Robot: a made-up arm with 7 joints. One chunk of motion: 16 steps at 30 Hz.
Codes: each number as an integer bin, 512 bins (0 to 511) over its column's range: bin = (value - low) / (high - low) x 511, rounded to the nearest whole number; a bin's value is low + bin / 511 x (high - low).
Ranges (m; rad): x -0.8..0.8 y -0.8..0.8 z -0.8..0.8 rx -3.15..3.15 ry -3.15..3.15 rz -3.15..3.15
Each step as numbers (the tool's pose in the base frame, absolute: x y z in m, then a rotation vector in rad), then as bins.
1 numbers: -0.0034 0.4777 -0.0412 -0.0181 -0.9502 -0.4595
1 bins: 254 408 242 254 178 218
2 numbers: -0.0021 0.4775 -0.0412 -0.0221 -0.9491 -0.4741
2 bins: 255 408 242 254 179 217
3 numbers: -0.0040 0.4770 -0.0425 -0.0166 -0.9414 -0.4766
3 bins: 254 408 242 254 179 217
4 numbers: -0.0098 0.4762 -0.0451 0.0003 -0.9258 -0.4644
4 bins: 252 408 241 256 180 218
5 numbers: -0.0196 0.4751 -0.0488 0.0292 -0.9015 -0.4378
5 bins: 249 407 240 258 182 220
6 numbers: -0.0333 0.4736 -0.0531 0.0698 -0.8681 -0.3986
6 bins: 245 407 239 261 185 223
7 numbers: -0.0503 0.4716 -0.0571 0.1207 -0.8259 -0.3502
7 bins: 239 406 237 265 189 227
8 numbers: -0.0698 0.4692 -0.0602 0.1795 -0.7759 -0.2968
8 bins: 233 405 236 270 193 231
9 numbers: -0.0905 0.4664 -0.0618 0.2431 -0.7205 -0.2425
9 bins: 227 404 236 275 197 236
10 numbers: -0.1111 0.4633 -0.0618 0.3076 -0.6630 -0.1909
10 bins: 220 403 236 280 202 240
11 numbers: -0.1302 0.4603 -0.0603 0.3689 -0.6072 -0.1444
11 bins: 214 403 236 285 206 244
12 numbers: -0.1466 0.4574 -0.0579 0.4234 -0.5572 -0.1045
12 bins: 209 402 237 290 210 247
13 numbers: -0.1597 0.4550 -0.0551 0.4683 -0.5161 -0.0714
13 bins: 204 401 238 293 214 250
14 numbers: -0.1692 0.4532 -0.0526 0.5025 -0.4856 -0.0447
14 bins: 201 400 239 296 216 252
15 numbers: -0.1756 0.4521 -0.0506 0.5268 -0.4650 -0.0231
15 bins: 199 400 239 298 218 254
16 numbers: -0.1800 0.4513 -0.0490 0.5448 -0.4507 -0.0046
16 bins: 198 400 240 300 219 255
